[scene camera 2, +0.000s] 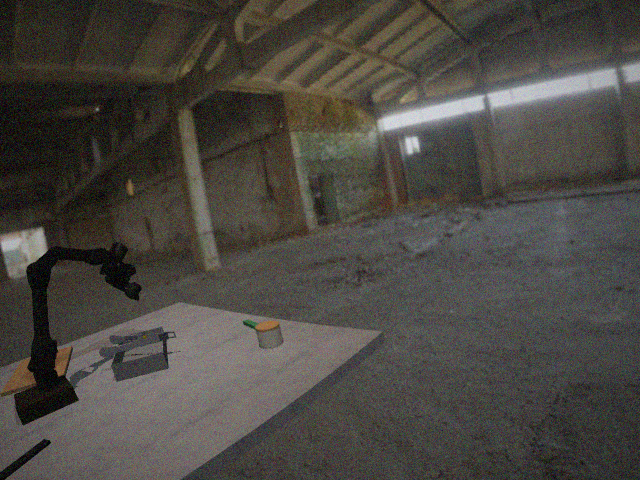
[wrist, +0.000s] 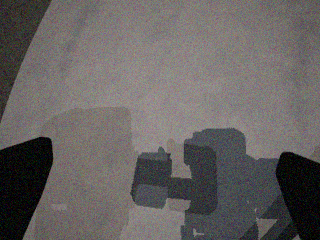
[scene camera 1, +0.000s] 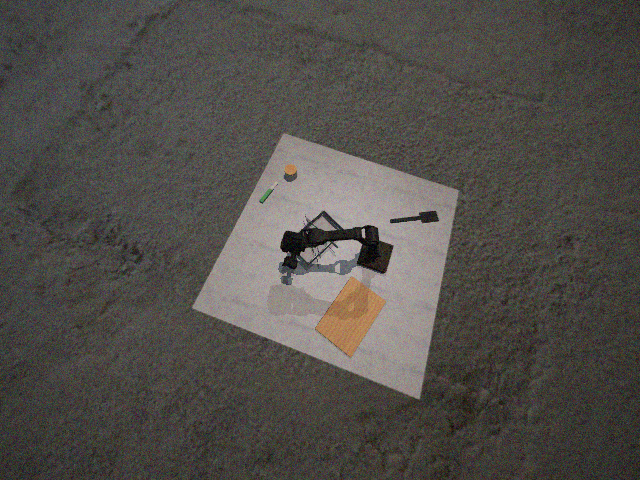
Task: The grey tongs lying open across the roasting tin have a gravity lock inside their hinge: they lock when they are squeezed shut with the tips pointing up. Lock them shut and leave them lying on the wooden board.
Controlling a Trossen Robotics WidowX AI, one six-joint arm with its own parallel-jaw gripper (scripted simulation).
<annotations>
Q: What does my gripper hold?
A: Nothing.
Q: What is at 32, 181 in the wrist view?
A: My gripper.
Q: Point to a wooden board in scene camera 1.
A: At 349, 317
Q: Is my gripper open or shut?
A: Open.
</annotations>
